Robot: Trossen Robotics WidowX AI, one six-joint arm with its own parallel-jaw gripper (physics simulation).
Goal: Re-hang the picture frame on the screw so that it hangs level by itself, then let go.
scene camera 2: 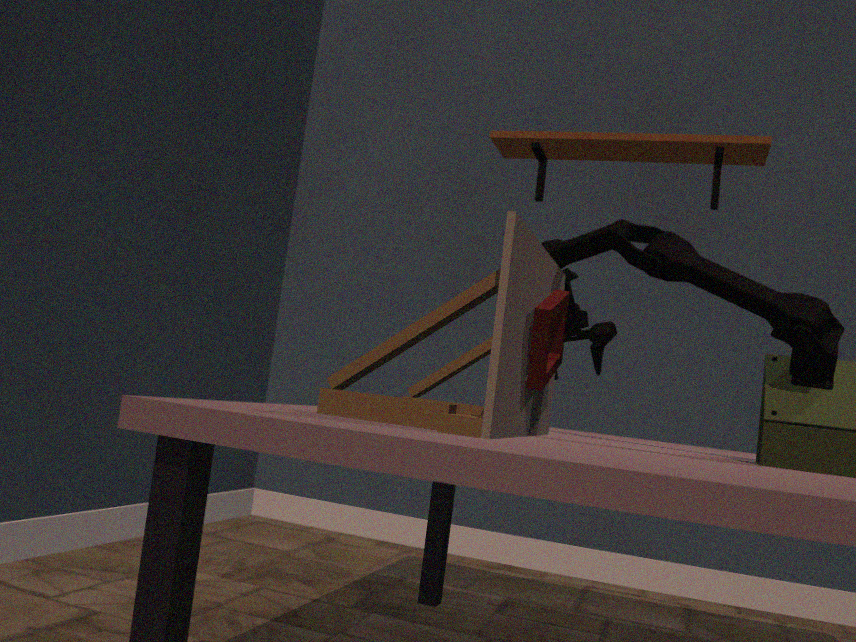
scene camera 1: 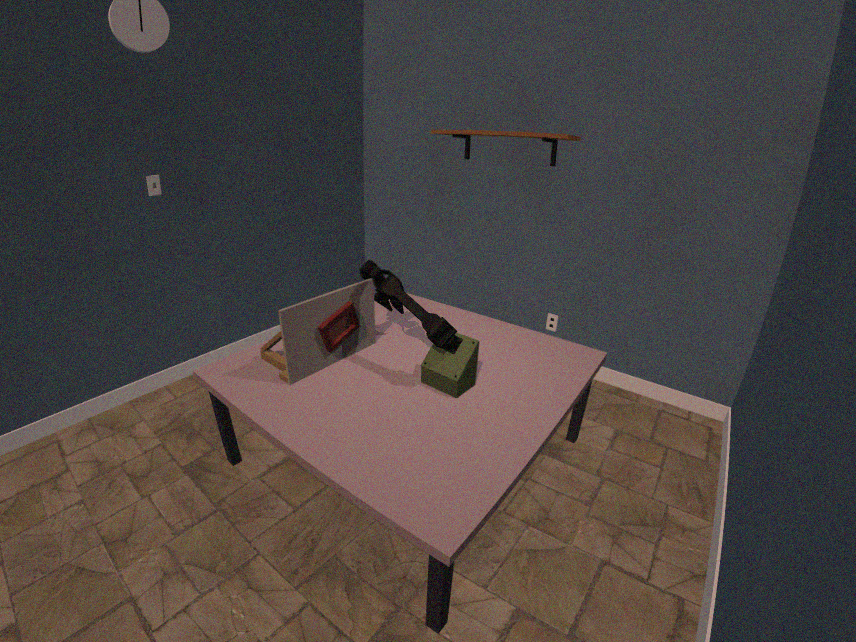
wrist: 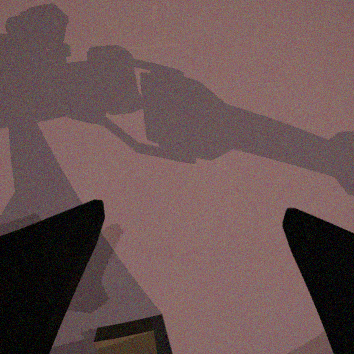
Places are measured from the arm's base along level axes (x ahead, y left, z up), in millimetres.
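Pixels of known places: gripper, fingertip midpoint: (scene camera 2: 577, 377) (scene camera 1: 397, 312) (wrist: 195, 213); arm's base, link origin: (scene camera 2: 812, 374) (scene camera 1: 451, 343).
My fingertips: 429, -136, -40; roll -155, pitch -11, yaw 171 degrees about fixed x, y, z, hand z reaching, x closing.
Note:
For each thing: its middle in the pictures, then the offset to it from my fingertips, as dx, dy, dz. "spot": a spot on its surface instead.
- red picture frame, body centre: (scene camera 2: 548, 337) (scene camera 1: 339, 326) -19, +342, +44
- upright grey board, surface spot: (scene camera 2: 513, 359) (scene camera 1: 305, 350) spot: -15, +506, -7
- brown wooden piece, surface spot: (wrist: 129, 344) spot: +54, +137, -94
The red picture frame (scene camera 1: 323, 337) (scene camera 2: 539, 338) is against the front face of the upright grey board (scene camera 1: 302, 352) (scene camera 2: 513, 359). It is tilted, its side toward the arm's wrist higher in scene camera 1. The screw does not show in any view. My gripper (scene camera 1: 395, 311) (scene camera 2: 577, 374) (wrist: 195, 213) is open and empty, fingers pointing down. It is above the table, off the far end of the board in scene camera 1 and apart from the frame. In scene camera 2 the frame partly hides it. The frame does not show in the wrist view.
Wooden braces (scene camera 1: 274, 357) (scene camera 2: 414, 329) stand behind the board. The green base block (scene camera 1: 449, 373) (scene camera 2: 805, 442) carries the arm on the pink table (scene camera 1: 442, 449) (scene camera 2: 276, 431) (wrist: 225, 280). Part of a brown wooden piece (wrist: 129, 344) shows low in the wrist view. A wall shelf (scene camera 1: 504, 134) (scene camera 2: 632, 148) is behind.

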